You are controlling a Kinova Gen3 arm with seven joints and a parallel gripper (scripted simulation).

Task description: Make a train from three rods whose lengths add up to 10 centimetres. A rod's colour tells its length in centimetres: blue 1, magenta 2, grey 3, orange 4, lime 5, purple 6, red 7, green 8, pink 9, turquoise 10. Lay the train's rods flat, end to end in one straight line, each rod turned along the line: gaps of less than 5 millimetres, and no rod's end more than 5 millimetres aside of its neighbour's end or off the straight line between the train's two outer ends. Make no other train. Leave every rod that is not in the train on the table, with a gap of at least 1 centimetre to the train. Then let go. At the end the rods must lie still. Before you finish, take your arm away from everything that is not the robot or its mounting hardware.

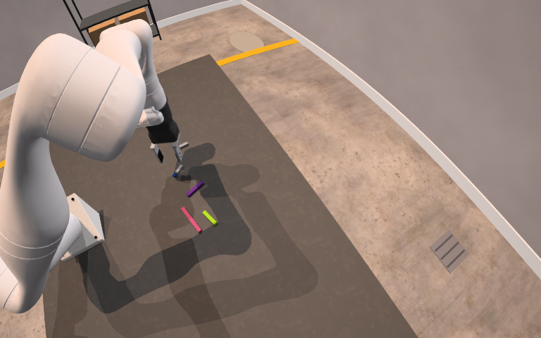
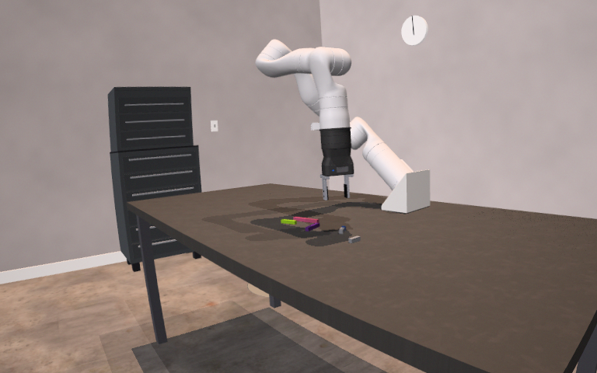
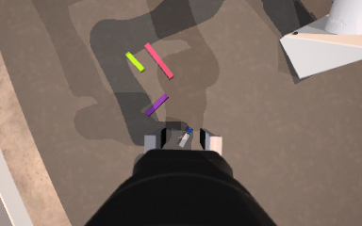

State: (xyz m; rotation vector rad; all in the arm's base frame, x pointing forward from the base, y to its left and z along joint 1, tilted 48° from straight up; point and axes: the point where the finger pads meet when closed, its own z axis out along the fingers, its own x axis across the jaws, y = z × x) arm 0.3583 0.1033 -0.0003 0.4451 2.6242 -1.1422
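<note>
Right now my hand is 30 mm short of the purple rod, 70 mm to the left of it and 100 mm above it. Also, from my hand: lime rod 40 mm ahead, 170 mm to the right, 100 mm below; then pink rod 10 mm behind, 150 mm to the right, 100 mm below; then blue rod 20 mm behind, 10 mm to the left, 100 mm below.
</note>
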